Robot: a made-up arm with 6 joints.
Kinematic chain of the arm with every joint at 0, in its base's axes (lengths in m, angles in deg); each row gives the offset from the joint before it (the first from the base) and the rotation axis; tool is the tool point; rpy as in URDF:
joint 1: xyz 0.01 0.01 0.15 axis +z
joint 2: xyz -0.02 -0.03 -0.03 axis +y
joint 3: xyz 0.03 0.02 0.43 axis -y
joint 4: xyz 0.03 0 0.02 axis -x
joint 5: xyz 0.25 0 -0.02 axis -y
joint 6: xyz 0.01 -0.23 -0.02 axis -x
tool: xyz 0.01 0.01 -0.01 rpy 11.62 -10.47 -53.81
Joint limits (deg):
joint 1: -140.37..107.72
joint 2: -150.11..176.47
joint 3: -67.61..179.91
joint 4: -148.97..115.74
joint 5: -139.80..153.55
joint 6: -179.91..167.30
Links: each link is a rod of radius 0.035 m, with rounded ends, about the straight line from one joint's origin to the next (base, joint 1, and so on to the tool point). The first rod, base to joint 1, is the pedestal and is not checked.
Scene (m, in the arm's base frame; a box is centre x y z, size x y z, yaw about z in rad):
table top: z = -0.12
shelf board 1: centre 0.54 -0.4 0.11 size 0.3 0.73 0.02 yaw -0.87
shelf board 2: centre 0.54 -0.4 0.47 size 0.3 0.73 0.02 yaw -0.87
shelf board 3: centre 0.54 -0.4 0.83 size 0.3 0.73 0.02 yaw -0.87
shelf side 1: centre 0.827 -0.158 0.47 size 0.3 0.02 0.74 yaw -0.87
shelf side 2: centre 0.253 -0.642 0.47 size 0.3 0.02 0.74 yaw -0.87
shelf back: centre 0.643 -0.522 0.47 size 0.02 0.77 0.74 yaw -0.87
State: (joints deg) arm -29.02 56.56 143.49 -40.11 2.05 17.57
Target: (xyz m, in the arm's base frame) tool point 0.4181 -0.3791 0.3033
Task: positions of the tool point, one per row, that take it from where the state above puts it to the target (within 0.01 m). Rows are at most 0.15 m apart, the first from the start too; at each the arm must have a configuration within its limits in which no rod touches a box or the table.
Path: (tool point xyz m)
1: 0.3736 -0.3149 0.6455
2: 0.3282 -0.2631 0.6459
3: 0.2776 -0.2261 0.6239
4: 0.3158 -0.2577 0.5347
5: 0.3302 -0.2740 0.4478
6: 0.3279 -0.2742 0.3697
7: 0.3169 -0.2591 0.3033
8: 0.3399 -0.2992 0.3007
9: 0.3652 -0.3328 0.2995
10: 0.3915 -0.3595 0.3002
11: 0.4181 -0.3791 0.3033

